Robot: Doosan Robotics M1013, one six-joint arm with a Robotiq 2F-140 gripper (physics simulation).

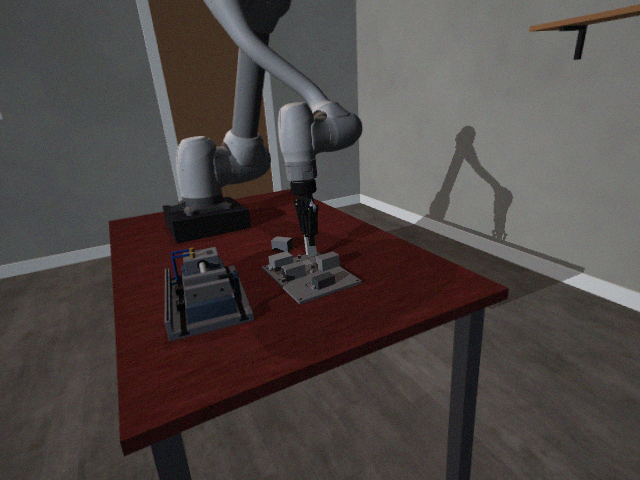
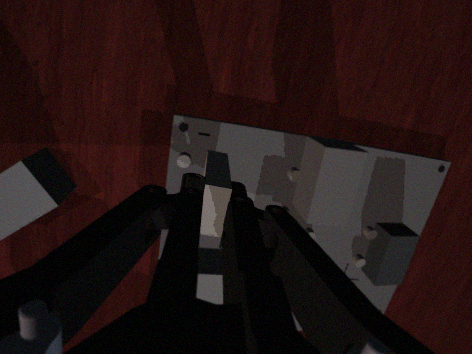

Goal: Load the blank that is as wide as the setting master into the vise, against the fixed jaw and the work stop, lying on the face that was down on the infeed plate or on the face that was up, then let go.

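Frame: origin at the arm's base, x back, y right, z up, level; metres.
Seen in the pictures: gripper, fingertip midpoint: (image 1: 311, 255) (image 2: 214, 170); arm's base, origin of the base link: (image 1: 204, 207).
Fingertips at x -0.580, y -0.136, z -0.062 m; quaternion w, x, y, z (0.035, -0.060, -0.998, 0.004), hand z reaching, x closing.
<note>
Pixels of each thing's top centre, then the offset from my fingertips to it. "spot": a spot on its surface instead. Level surfaces: height alone.
- grey infeed plate, middle of its top: (image 2: 302, 240) (image 1: 309, 273) dx -0.087, dy +0.066, dz -0.007 m
- setting master, middle of its top: (image 2: 7, 204) (image 1: 281, 239) dx +0.144, dy +0.025, dz +0.021 m
- vise, middle of its top: (image 1: 201, 266) dx -0.031, dy +0.348, dz +0.084 m
- red table, its level: dz -0.015 m
- blue hose, surface spot: (image 1: 176, 257) spot: dx +0.055, dy +0.384, dz +0.091 m
My gripper (image 1: 310, 249) (image 2: 214, 170) is shut and empty. It hangs low over the back part of the grey infeed plate (image 1: 303, 295) (image 2: 250, 145), between the blanks. Several grey blanks lie on the plate: one at the back left (image 1: 280, 260), one in the middle (image 1: 294, 270), one at the back right (image 1: 328, 260) (image 2: 336, 186), and a darker one at the front (image 1: 323, 280) (image 2: 387, 254). A small grey block, the setting master (image 1: 282, 243), stands on the table behind the plate. The vise (image 1: 208, 294) stands to the left, and its jaws hold nothing.
The robot base (image 1: 206, 218) sits at the back of the red table (image 1: 366, 329) (image 2: 129, 70). A blue hose (image 1: 176, 259) runs along the back of the vise. Small pegs (image 2: 183, 160) stick up from the plate.
</note>
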